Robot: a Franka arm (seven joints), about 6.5 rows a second.
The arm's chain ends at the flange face. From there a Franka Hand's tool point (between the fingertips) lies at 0.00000 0.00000 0.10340 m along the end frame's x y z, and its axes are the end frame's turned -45 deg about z.
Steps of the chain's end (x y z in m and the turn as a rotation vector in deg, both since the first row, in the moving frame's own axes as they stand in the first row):
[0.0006 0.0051 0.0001 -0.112 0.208 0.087]
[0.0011 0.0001 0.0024 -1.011 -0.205 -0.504]
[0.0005 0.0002 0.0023 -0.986 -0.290 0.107]
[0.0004 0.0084 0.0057 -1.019 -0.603 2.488]
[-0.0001 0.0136 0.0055 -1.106 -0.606 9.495]
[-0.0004 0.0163 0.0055 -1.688 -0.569 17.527]
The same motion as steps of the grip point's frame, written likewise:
[-0.0031 0.0044 0.0001 -0.226 0.068 0.087]
[-0.0008 0.0019 0.0024 -0.570 -0.860 -0.504]
[-0.0014 0.0014 0.0023 -0.492 -0.902 0.107]
[-0.0077 0.0067 0.0057 -0.294 -1.147 2.488]
[-0.0119 0.0100 0.0055 -0.354 -1.211 9.495]
[-0.0149 0.0122 0.0055 -0.791 -1.596 17.527]

